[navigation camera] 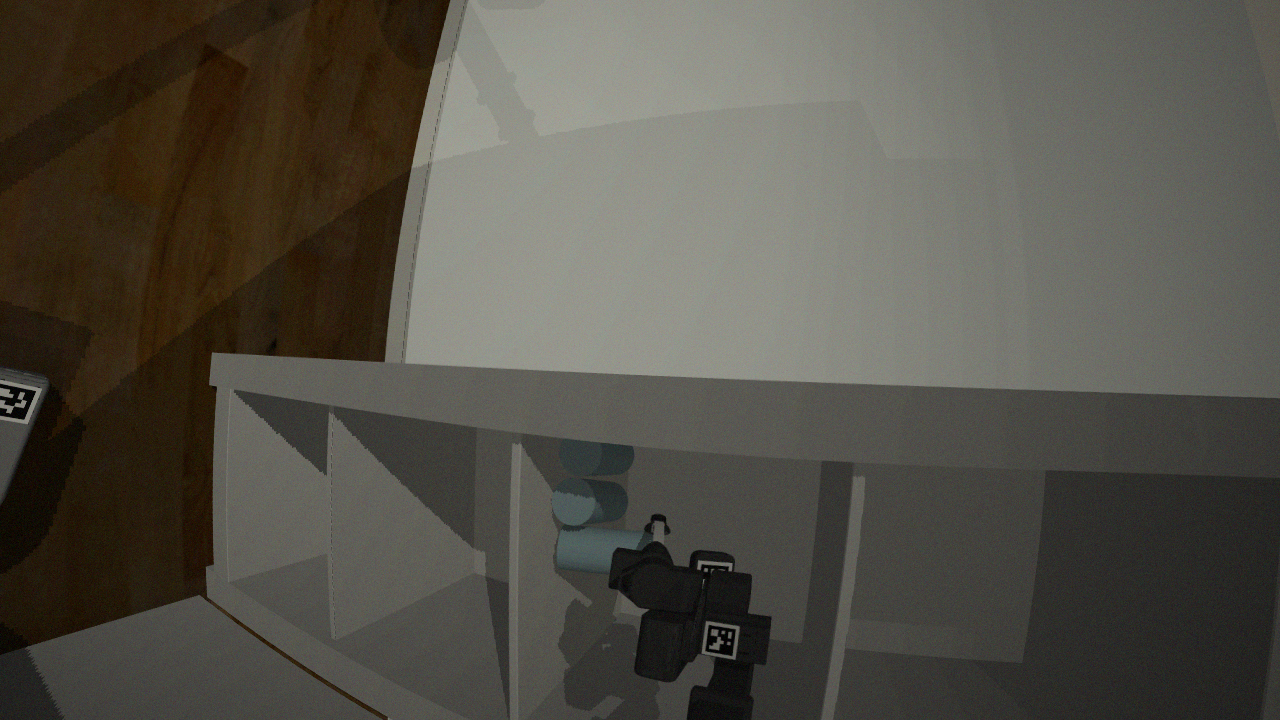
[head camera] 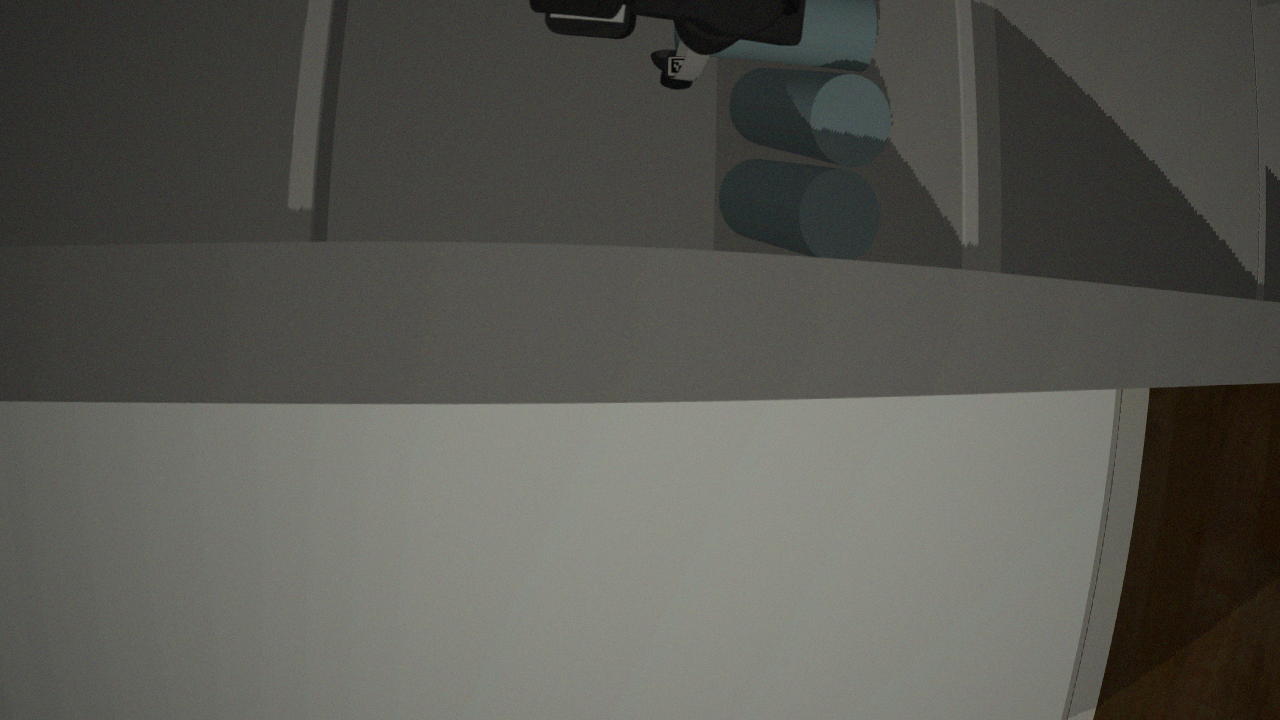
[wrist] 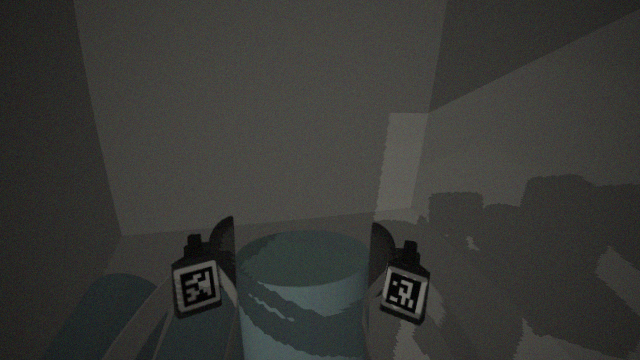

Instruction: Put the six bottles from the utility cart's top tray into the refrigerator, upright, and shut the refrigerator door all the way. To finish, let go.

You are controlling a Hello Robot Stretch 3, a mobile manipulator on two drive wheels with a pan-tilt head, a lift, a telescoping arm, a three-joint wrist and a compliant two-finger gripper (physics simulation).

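Frame: origin at the robot's base, x up, y right, z ahead, level; centimetres.
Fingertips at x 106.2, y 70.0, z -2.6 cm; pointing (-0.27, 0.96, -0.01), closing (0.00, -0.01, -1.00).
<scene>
Offsets run from my fingertips to a thing's top centre. "spot": to the spot under its first point.
My gripper (head camera: 682, 42) (navigation camera: 651, 540) (wrist: 303, 245) is inside a refrigerator compartment, shut on a pale blue bottle @[dy -3.7, dx +1.8, dz -0.4 cm] (head camera: 839, 31) (navigation camera: 590, 549) (wrist: 304, 325). In the wrist view the bottle's round end shows between both fingertips. It looks roughly upright, low over or on the shelf; contact is unclear. Two more bottles are beside it in a row: the nearer one @[dy -2.5, dx -6.8, dz +6.7 cm] (head camera: 774, 107) (navigation camera: 610, 499) and the farther one @[dy -2.7, dx -6.8, dz +14.4 cm] (head camera: 760, 197) (navigation camera: 615, 458). Their round ends face the cameras, and they appear to lie on their sides. The refrigerator @[spot: dy -23.4, dx +14.2, dz +17.4 cm] (head camera: 537, 313) (navigation camera: 805, 416) is open. The cart does not show.
Shelf edges (head camera: 969, 134) (navigation camera: 515, 582) (navigation camera: 844, 582) bound the compartment. The refrigerator's broad white outer panel @[spot: dy +24.2, dx +1.2, dz +58.7 cm] (head camera: 537, 537) (navigation camera: 716, 250) fills much of both upper camera views. A pale panel (navigation camera: 161, 662) is at the lower left, and a grey tagged object (navigation camera: 17, 438) at the left edge.
</scene>
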